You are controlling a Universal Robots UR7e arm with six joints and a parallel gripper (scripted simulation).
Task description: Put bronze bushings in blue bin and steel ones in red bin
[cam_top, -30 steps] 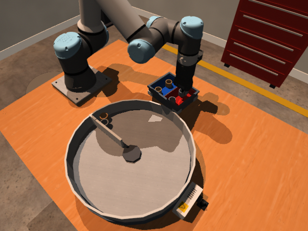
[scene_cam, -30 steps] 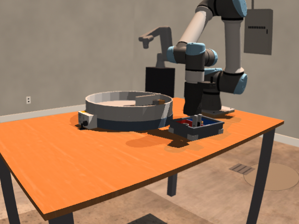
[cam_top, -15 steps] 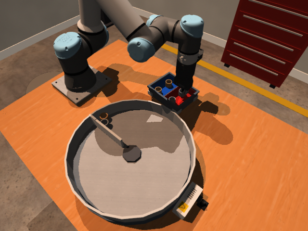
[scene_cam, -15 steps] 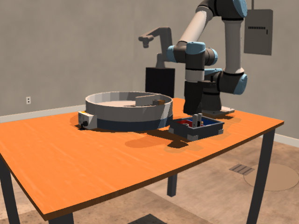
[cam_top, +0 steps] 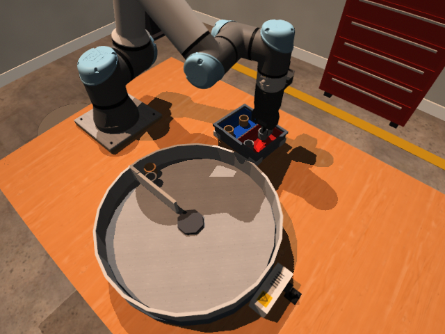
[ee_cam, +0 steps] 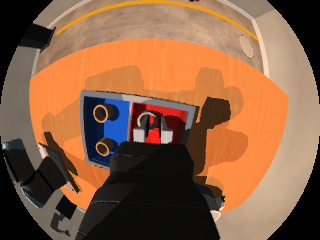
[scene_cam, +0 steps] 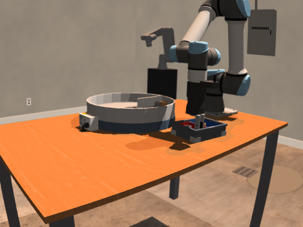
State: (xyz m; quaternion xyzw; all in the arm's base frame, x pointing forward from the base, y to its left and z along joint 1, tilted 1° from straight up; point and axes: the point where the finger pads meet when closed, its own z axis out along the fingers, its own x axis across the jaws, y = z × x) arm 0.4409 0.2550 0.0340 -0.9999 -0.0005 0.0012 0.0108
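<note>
The bin is 40 mm behind my hand, 30 mm to the right of it and 30 mm below it. The rest, counted from my hand: turntable (390 mm to the right, 40 mm ahead).
</note>
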